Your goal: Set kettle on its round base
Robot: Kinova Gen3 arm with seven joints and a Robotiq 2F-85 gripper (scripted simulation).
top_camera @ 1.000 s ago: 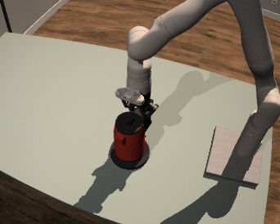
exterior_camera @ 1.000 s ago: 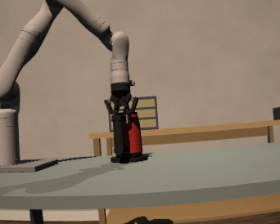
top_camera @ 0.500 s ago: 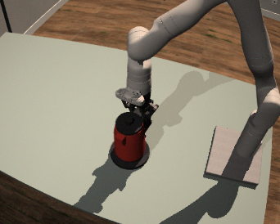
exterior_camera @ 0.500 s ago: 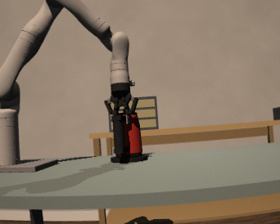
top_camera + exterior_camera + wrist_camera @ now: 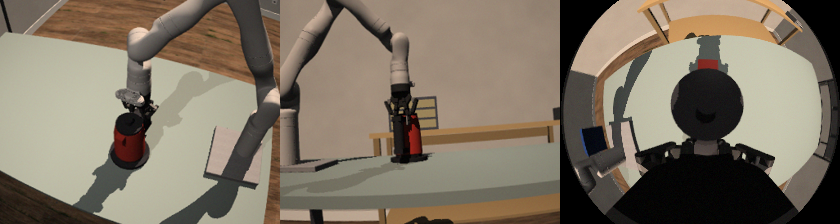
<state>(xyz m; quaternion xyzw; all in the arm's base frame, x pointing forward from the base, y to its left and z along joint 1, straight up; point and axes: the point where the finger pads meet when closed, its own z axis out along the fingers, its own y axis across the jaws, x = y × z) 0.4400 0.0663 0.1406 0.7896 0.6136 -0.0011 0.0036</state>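
Now: hand 5 cm above the red kettle, 3 cm to the right of it and 1 cm short of it. Round my hand: round dark base (15 cm below, 6 cm to the left, 2 cm ahead).
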